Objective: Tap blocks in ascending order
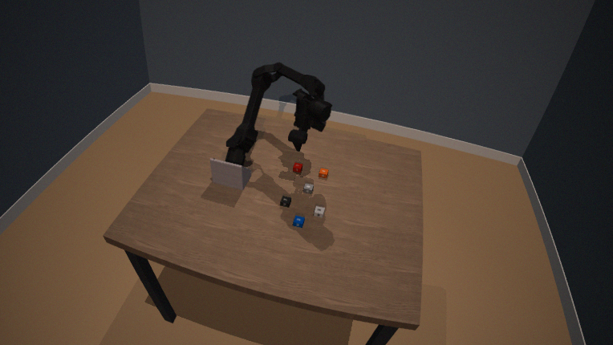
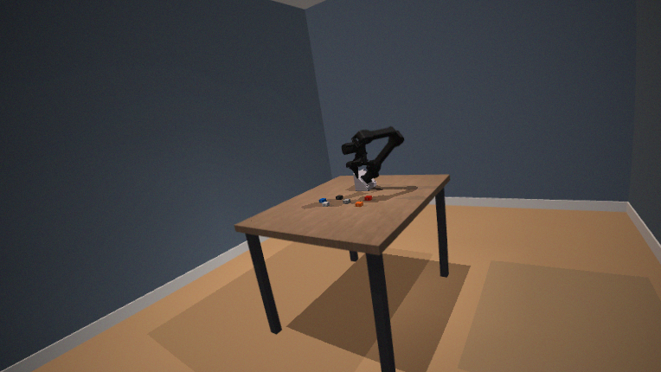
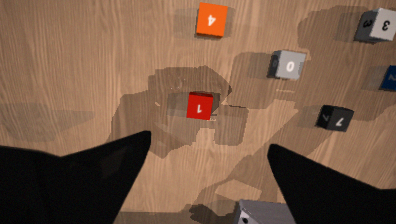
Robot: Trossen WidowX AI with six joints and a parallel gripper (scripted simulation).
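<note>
The grey block is 70 mm ahead of my gripper tip, 100 mm to the right of it and 120 mm below it. Round my gripper tip: black block 10 mm ahead, 190 mm to the right, 120 mm below; then orange block 100 mm ahead, 10 mm to the left, 120 mm below; then red block 10 mm behind, 10 mm to the left, 120 mm below.
</note>
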